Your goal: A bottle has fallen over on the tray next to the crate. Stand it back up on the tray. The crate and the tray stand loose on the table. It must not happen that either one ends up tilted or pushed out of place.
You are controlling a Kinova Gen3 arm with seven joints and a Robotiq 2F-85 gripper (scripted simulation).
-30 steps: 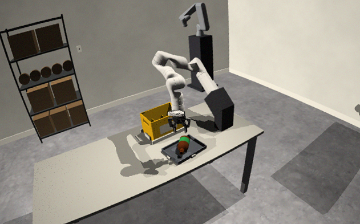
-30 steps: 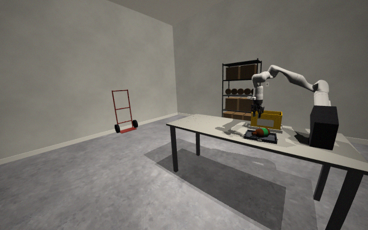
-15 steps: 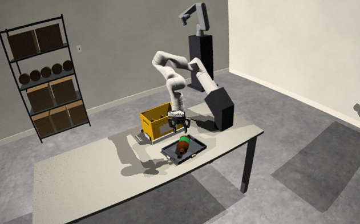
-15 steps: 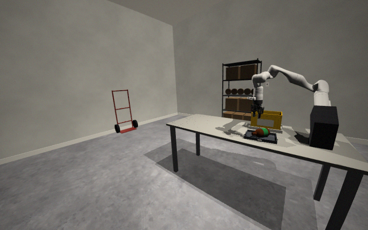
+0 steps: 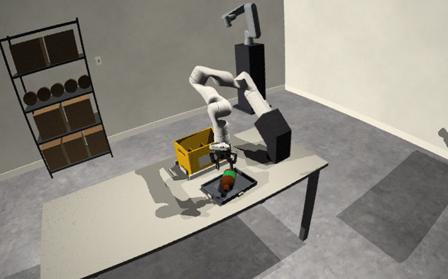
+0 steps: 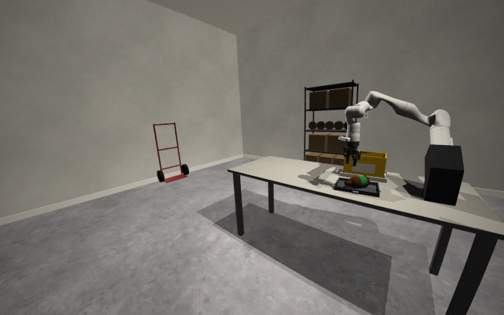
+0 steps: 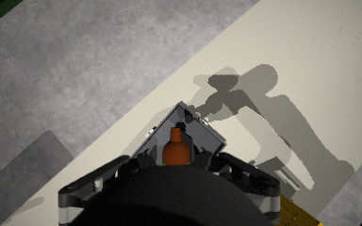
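The bottle is 4 cm behind my hand, 4 cm to the right of it and 13 cm below it. The rest, counted from my hand: yellow crate: 7 cm behind, 33 cm to the right, 9 cm below; then tray: 5 cm behind, 4 cm to the right, 16 cm below.
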